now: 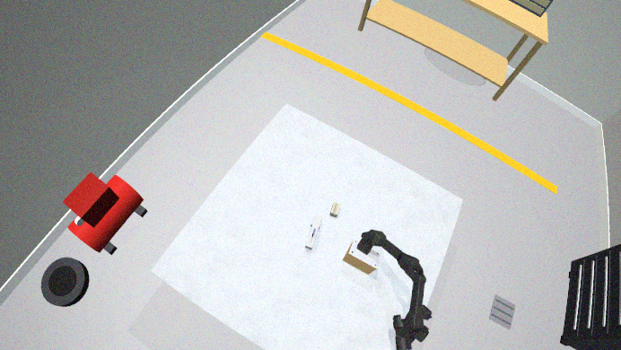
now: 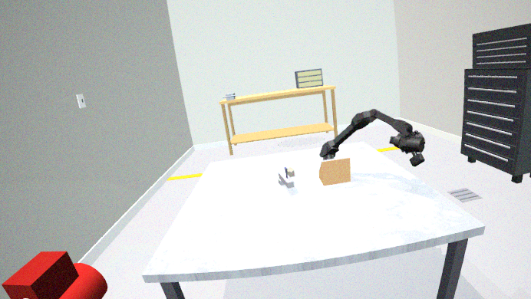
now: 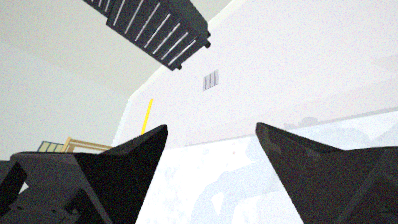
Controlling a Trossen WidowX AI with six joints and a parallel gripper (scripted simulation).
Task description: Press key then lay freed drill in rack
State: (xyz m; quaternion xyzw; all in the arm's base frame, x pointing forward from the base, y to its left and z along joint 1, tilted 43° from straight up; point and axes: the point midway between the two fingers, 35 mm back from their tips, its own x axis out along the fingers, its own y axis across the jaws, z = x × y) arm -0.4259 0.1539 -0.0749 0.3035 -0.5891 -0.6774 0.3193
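Right now the dark blue piece is 680 mm ahead of my gripper tip, 40 mm to the right of it and 70 mm below it. The rest, counted from my gripper tip: rack block (680 mm ahead, 260 mm to the right, 150 mm below); then grey fixture (700 mm ahead, 70 mm to the right, 130 mm below).
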